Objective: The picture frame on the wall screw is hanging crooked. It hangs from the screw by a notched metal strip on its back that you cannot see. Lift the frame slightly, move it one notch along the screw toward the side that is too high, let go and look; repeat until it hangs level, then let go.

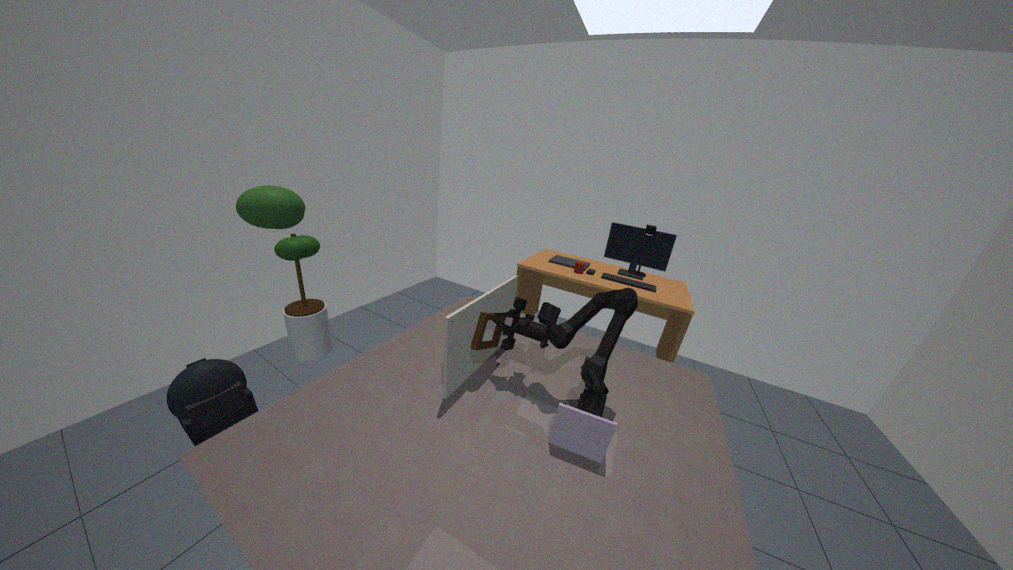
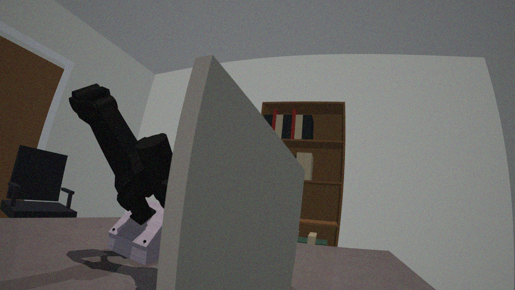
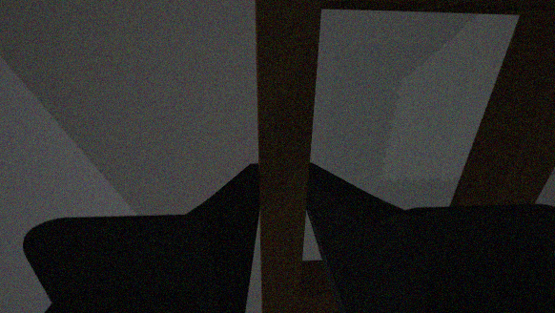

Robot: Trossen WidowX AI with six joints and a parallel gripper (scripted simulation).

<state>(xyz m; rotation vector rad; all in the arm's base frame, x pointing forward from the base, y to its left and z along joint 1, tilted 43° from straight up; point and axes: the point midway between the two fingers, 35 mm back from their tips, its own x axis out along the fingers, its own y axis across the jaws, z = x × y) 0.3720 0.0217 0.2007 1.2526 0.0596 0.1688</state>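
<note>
The brown wooden picture frame is 50 mm below my gripper tip and 20 mm to the left of it. The rest, counted from my gripper tip: wall panel (60 mm below, 20 mm ahead, 10 mm to the left).
</note>
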